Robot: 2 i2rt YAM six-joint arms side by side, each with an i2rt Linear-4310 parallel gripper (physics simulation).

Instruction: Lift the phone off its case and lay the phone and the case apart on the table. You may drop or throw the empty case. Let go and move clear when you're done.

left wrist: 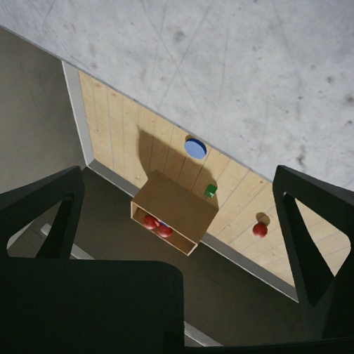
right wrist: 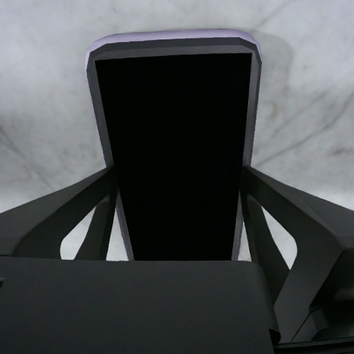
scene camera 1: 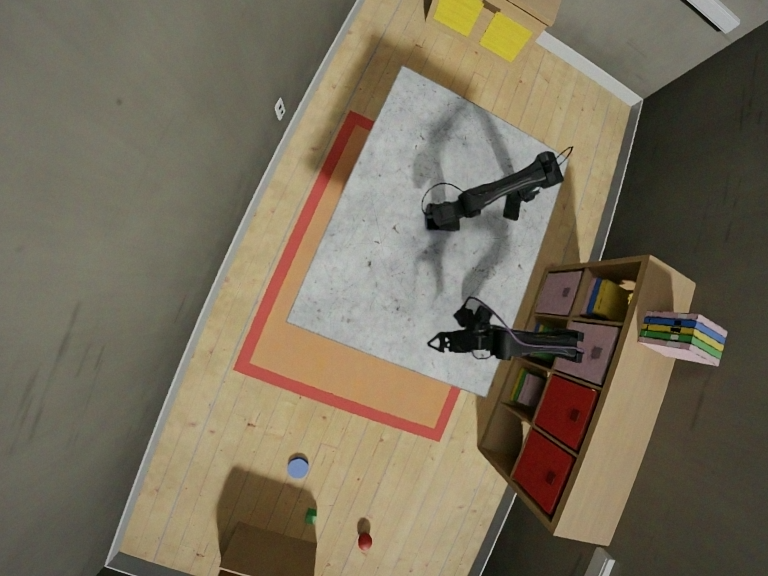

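The phone (right wrist: 175, 115), with a black screen and dark grey rim, lies face up in its lilac case (right wrist: 165, 35) on the grey table (scene camera 1: 372, 248) (left wrist: 240, 60) (right wrist: 40, 100). The case's lilac edge shows along the phone's far end in the right wrist view. My right gripper (scene camera 1: 432, 223) (right wrist: 178, 176) points down and is partly closed, with its fingers against the phone's two long sides. The phone's near end is hidden behind the gripper body. My left gripper (scene camera 1: 433, 342) (left wrist: 178, 175) is open and empty, above the table near its lower edge in scene camera 1.
A shelf unit (scene camera 1: 623, 409) with bins and books stands right of the table in scene camera 1. An orange rug with a red border (scene camera 1: 334, 410) lies under the table. A blue disc (scene camera 1: 297, 468) (left wrist: 195, 149), a green block (left wrist: 211, 190) and a red ball (scene camera 1: 364, 541) (left wrist: 260, 230) are on the floor.
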